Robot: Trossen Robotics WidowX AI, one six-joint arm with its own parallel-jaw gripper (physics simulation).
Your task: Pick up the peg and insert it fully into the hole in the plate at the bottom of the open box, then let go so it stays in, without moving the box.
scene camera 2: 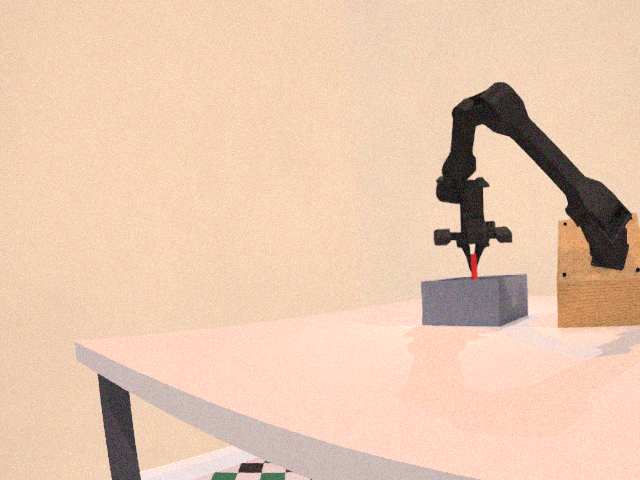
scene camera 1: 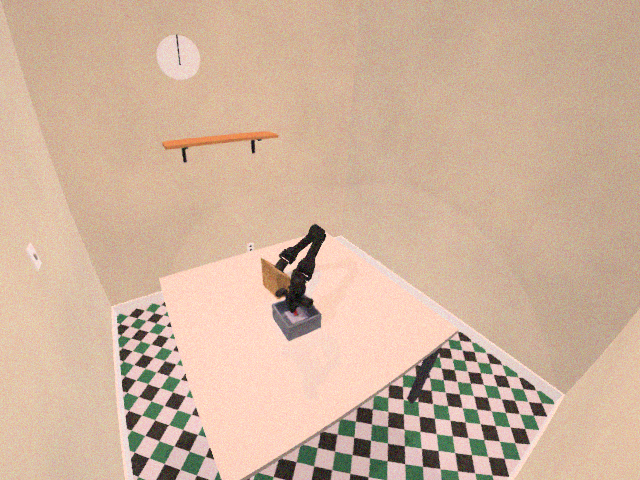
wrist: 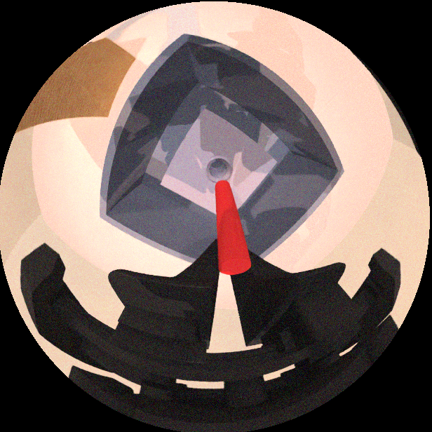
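Seen in the pictures: gripper, fingertip midpoint: (scene camera 2: pixel 472 270) (scene camera 1: pixel 292 312); arm's base at its link origin: (scene camera 2: pixel 610 255) (scene camera 1: pixel 278 268).
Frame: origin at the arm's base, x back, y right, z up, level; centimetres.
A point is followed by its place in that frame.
A red peg (scene camera 1: pixel 295 312) {x -33.9, y 5.0, z -3.4 cm} (scene camera 2: pixel 474 266) {x -33.0, y 4.5, z -0.4 cm} (wrist: pixel 230 230) is held nearly upright in my gripper (scene camera 2: pixel 472 268) {x -35.1, y 7.4, z -1.5 cm} (wrist: pixel 223 244), which is shut on it. In scene camera 2 the fingertips are just above the box's rim and the peg's lower end passes down to the rim line. The open grey box (scene camera 1: pixel 302 328) {x -41.9, y 5.1, z -7.3 cm} (scene camera 2: pixel 460 302) {x -31.5, y -5.6, z -7.7 cm} (wrist: pixel 295 200) stands on the table under the gripper. The pale plate (wrist: pixel 187 172) lies at the box's bottom, with its round hole (wrist: pixel 219 169) visible. In the wrist view the peg's tip shows right beside the hole's lower edge, not in it.
A wooden board (scene camera 1: pixel 273 279) {x -8.2, y 6.4, z 0.1 cm} (scene camera 2: pixel 594 299) {x -2.6, y -4.5, z -7.8 cm} (wrist: pixel 80 85) stands upright near the box, by the arm's base. The box's walls rise around the peg on all sides. The table (scene camera 1: pixel 248 403) {x -64.1, y 41.1, z -12.8 cm} (scene camera 2: pixel 310 372) {x -27.9, y -50.7, z -12.8 cm} bears the box and the board.
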